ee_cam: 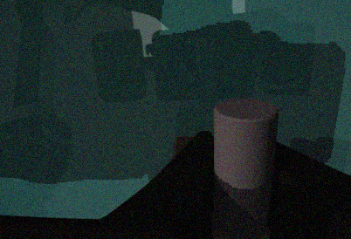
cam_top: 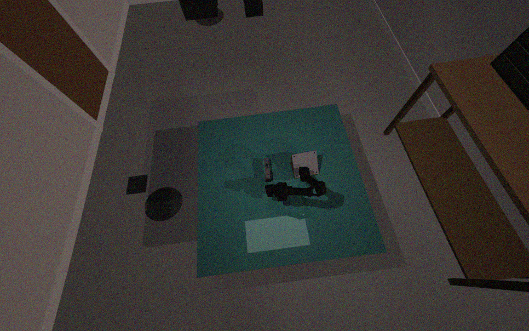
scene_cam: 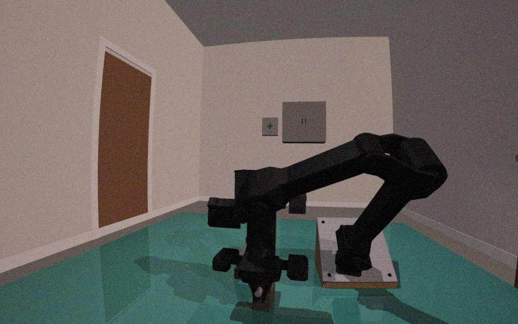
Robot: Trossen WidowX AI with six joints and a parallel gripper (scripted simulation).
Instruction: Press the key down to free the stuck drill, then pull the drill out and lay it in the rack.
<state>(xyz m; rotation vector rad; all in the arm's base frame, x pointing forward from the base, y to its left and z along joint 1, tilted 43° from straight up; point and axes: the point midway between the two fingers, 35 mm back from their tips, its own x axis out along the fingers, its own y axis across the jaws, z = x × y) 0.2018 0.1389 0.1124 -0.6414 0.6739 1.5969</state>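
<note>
Right now my gripper tip is 4 cm to the left of the drill and 3 cm below it. Round my gripper tip: brown rack (5 cm to the right, 1 cm below); grey block (21 cm to the right, 8 cm ahead, 1 cm above).
</note>
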